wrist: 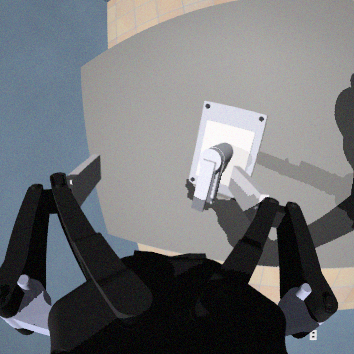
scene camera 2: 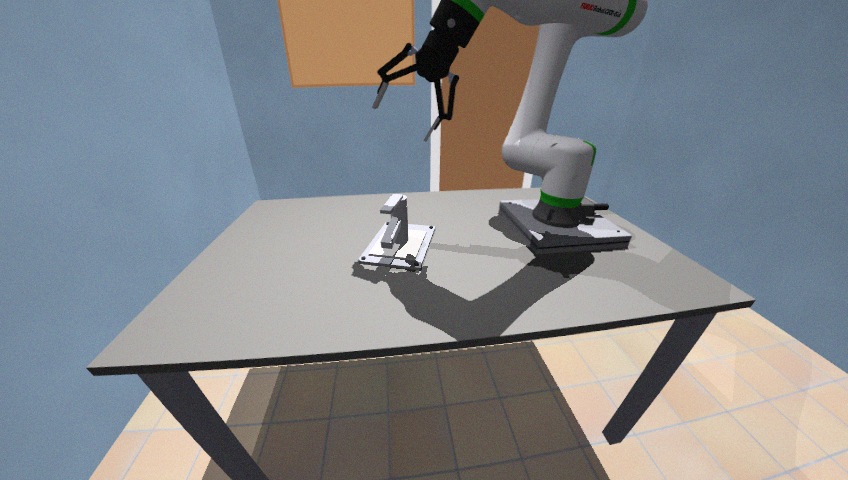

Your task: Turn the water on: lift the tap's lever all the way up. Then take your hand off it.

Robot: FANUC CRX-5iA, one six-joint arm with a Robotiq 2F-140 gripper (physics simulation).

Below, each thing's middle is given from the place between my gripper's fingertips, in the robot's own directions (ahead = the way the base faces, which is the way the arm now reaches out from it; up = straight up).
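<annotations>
Tap lever [wrist: 210,159]: my gripper 190 mm above it, 20 mm short of it, 60 mm to the right of it. Base plate [scene camera 2: 365,258]: 330 mm below my hand, 10 mm ahead of it, 20 mm to the left of it.
</annotations>
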